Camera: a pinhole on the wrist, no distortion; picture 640 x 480 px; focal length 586.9 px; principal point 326.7 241.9 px. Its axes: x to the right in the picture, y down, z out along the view. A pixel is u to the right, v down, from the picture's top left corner.
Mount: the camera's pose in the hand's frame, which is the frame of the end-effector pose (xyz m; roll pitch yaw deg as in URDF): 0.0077 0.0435 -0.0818 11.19 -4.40 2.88
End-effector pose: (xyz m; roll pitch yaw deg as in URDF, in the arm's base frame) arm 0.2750 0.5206 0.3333 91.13 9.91 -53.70
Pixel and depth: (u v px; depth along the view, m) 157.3 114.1 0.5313
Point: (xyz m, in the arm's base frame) -0.1673 0.4470 0.1754
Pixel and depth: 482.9 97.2 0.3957
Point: 0.0806 0.2921 0.1885
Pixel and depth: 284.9 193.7 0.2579
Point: 0.1240 0.4485 0.3059
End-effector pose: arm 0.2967 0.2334 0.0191 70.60 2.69 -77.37
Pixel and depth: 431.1 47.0 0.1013
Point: 0.2873 0.2098 0.0141
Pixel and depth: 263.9 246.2 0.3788
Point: 0.0115 0.2253 0.0878
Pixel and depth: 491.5 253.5 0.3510
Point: 0.0620 0.0927 0.0916
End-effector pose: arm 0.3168 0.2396 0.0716 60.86 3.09 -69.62
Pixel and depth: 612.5 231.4 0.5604
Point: -0.0214 -0.1558 0.2392
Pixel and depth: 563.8 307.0 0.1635
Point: 0.2833 0.1575 0.1386
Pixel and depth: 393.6 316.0 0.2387
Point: 0.2065 0.1744 0.1720
